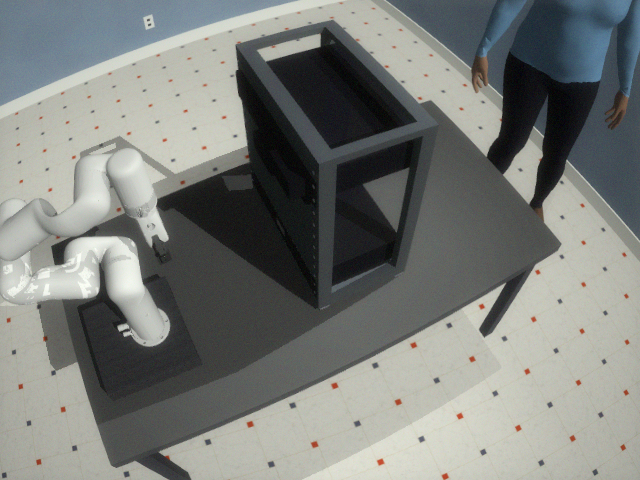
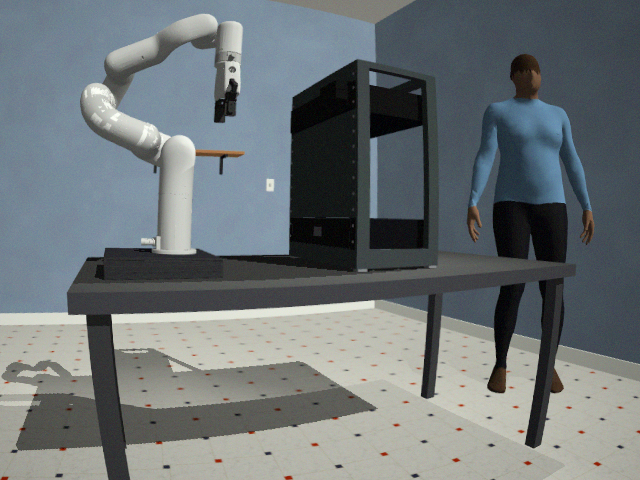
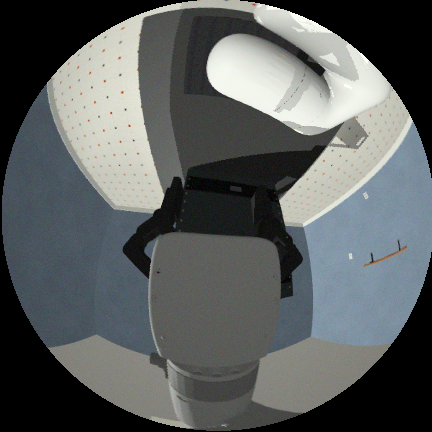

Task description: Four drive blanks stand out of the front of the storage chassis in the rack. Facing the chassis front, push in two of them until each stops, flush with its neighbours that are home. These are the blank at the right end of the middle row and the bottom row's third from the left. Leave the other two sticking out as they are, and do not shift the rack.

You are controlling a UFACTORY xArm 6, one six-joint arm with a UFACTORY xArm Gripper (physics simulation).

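Where they show: gripper, fingertip midpoint: [image 1: 159,246] [image 2: 224,119] [image 3: 218,187]; arm's base, link origin: [image 1: 150,327] [image 2: 173,252].
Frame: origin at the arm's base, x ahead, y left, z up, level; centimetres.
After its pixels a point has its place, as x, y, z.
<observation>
The dark rack [image 1: 325,232] {50.5, -9.8, 32.6} [image 2: 363,170] {50.6, -9.8, 22.9} [image 3: 186,200] {48.4, -7.1, 16.0} stands upright on the table, its front toward the arm's base. A black unit [image 2: 310,114] {42.2, 10.7, 42.5} fills the upper part of its front, and a low black unit [image 2: 336,233] {47.8, 2.0, 5.1} with a light label sits at the bottom. The front is in deep shadow; the single drive blanks and their rows cannot be made out, and I cannot tell which unit is the storage chassis. My gripper [image 1: 162,255] {12.8, -1.5, 36.3} [image 2: 225,117] {12.8, -1.5, 36.3} [image 3: 218,187] {12.8, -1.5, 36.3} is open and empty, pointing down in the air in front of the rack, apart from it.
The table [image 1: 449,206] {105.3, 9.3, -5.0} [image 2: 320,289] {30.2, -30.6, -6.0} carries the rack and the arm's black base plate [image 1: 155,372] {-2.1, -14.3, -0.1} [image 2: 162,266] {-3.7, -15.5, -2.1}. A person [image 1: 558,46] [image 2: 529,149] stands behind the table's far end. A wooden wall shelf [image 2: 219,153] [image 3: 385,257] hangs on the blue wall.
</observation>
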